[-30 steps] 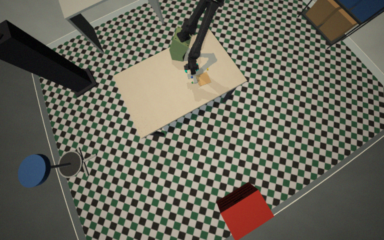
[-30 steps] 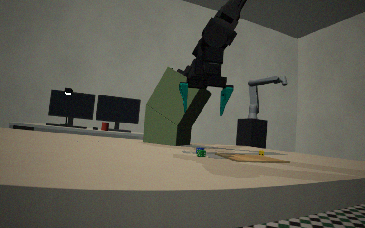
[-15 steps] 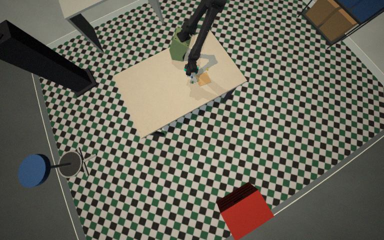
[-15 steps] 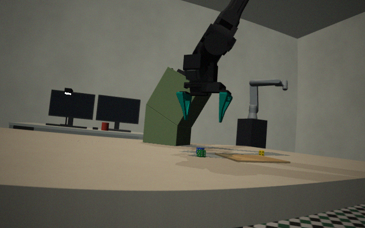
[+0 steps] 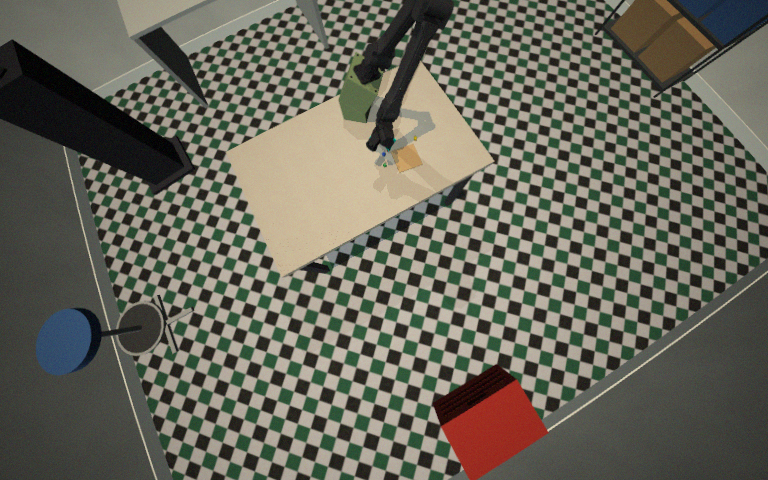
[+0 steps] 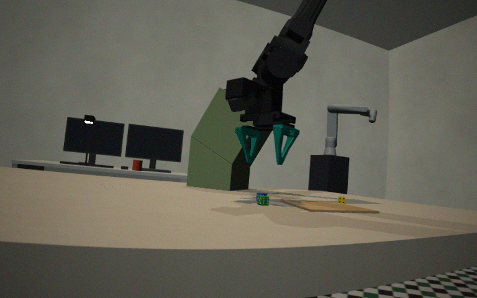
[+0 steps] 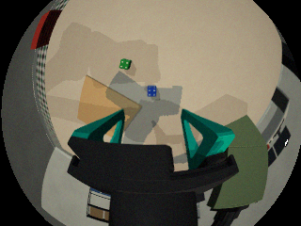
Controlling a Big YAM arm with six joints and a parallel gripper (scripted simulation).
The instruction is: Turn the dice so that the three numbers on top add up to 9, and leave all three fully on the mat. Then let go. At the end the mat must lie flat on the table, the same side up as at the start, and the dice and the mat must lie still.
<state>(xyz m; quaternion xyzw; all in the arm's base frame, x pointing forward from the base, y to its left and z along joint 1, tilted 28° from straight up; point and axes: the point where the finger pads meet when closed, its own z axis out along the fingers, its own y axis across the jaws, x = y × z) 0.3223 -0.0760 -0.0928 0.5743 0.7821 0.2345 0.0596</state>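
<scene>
Now: hand 8 cm above the blue die. Round my hand: green die 8 cm below, 6 cm ahead, 3 cm to the right; yellow die 21 cm to the left, 8 cm below, 2 cm ahead; mat 9 cm to the left, 9 cm ahead, 8 cm below.
</scene>
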